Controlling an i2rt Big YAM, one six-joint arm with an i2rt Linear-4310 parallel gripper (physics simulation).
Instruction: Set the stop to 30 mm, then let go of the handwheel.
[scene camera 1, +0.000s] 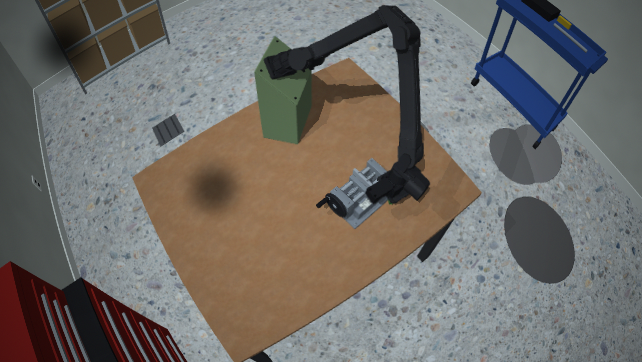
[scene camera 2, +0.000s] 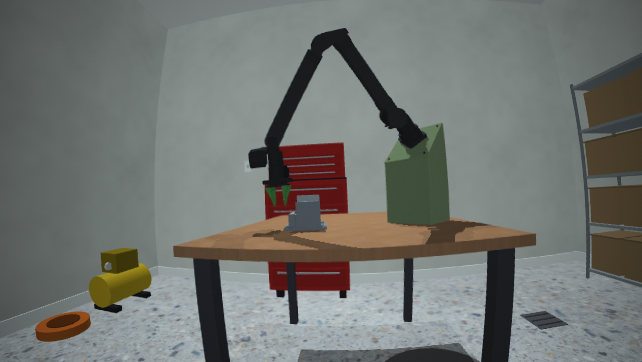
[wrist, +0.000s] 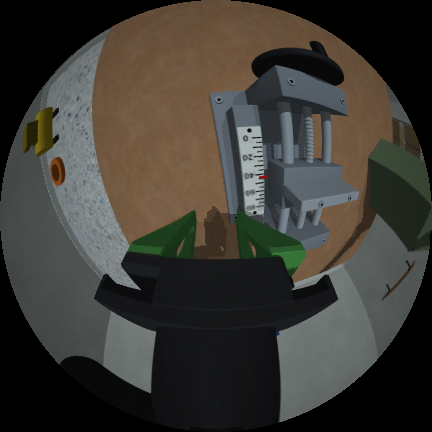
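Where they show: gripper, fingertip midpoint: (scene camera 1: 387, 198) (scene camera 2: 280, 206) (wrist: 215, 215); arm's base, link origin: (scene camera 1: 279, 66) (scene camera 2: 413, 138).
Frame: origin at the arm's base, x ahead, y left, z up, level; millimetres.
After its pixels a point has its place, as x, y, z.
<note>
The grey stop fixture (scene camera 1: 342, 194) @[435, 23, -232] (scene camera 2: 308, 214) @[393, 197, -277] (wrist: 312, 92) @[452, 26, -232] stands on the table. Its black handwheel (scene camera 1: 336, 205) @[458, -11, -242] (wrist: 295, 61) has a crank handle (scene camera 1: 322, 202) @[430, -48, -236] (wrist: 318, 48) and is untouched. In the wrist view, the sliding stop block (wrist: 310, 175) @[432, 101, -239] sits partway along the rods. Its red pointer (wrist: 264, 177) @[462, 122, -275] is at about the 40 mark of the white scale (wrist: 248, 167) @[482, 114, -277]. My gripper (scene camera 2: 280, 205) @[514, 156, -247] (wrist: 215, 215) @[514, 156, -247] is partly open and empty, above the table beside the scale end away from the handwheel. Its fingertips are mostly hidden in scene camera 1.
A green slanted pedestal (scene camera 1: 280, 117) @[84, -40, -181] (scene camera 2: 407, 192) @[45, 76, -216] (wrist: 400, 185) carries the arm's base on the wooden table (scene camera 1: 240, 260) @[463, -380, -332] (scene camera 2: 360, 251) @[190, 498, -339] (wrist: 155, 100) @[601, 34, -332]. A red tool chest (scene camera 2: 312, 160), a blue cart (scene camera 1: 525, 95) and a shelf rack stand around on the floor.
</note>
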